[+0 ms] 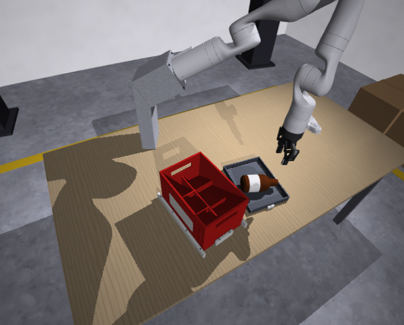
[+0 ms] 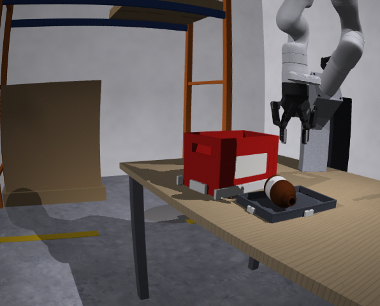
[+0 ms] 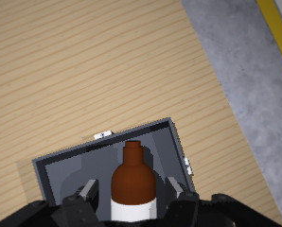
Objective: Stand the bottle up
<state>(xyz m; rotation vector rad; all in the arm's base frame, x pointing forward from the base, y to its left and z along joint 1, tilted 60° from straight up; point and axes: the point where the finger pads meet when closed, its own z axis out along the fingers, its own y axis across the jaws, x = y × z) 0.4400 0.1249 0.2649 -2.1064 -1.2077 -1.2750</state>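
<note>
My gripper is now 10 mm past the brown bottle, 50 mm to the left of it and 160 mm above it. Round my hand: dark grey tray (40 mm behind, 50 mm to the right, 190 mm below); then red crate (20 mm ahead, 330 mm to the right, 120 mm below).
</note>
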